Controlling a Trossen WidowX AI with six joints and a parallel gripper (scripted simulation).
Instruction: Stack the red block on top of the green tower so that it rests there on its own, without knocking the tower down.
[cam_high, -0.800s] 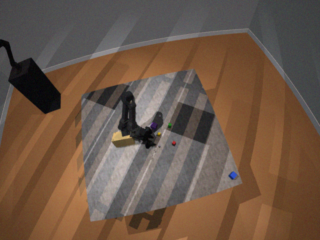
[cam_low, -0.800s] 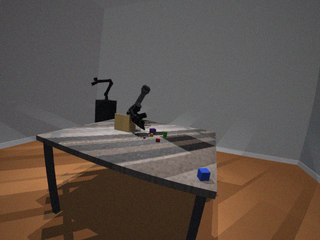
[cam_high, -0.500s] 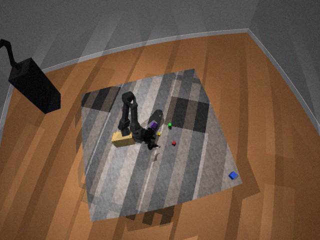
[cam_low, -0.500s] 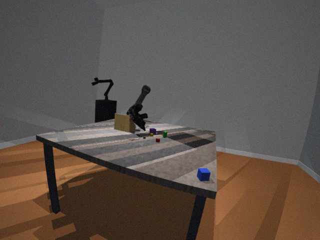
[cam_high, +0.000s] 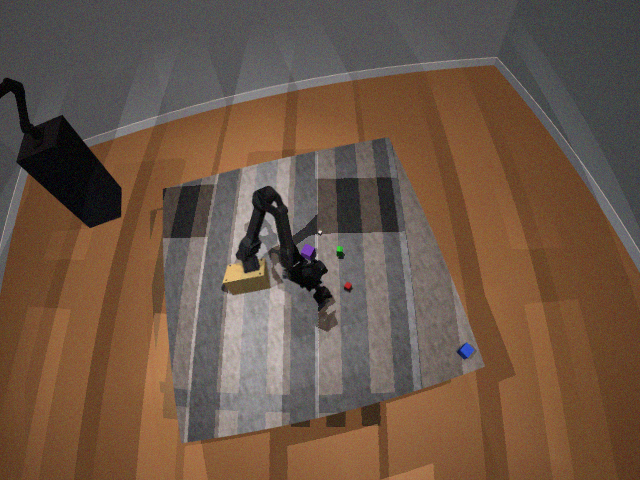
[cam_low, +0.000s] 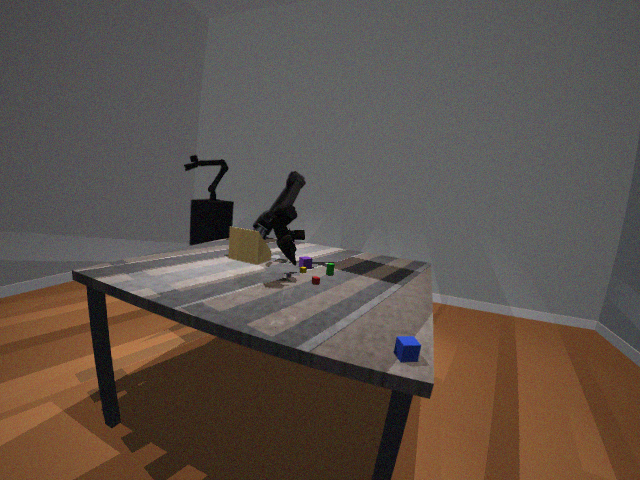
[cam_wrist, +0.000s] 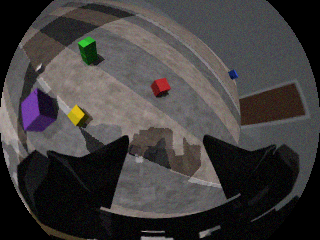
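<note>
Now: gripper tip 10 cm short of the red block and 6 cm above it. From my gripper tip the other things lie so: small yellow block: 13 cm to the left, 6 cm below; purple block: 2 cm behind, 21 cm to the left, 4 cm below; blue block: 47 cm ahead, 44 cm to the right, 4 cm below.
</note>
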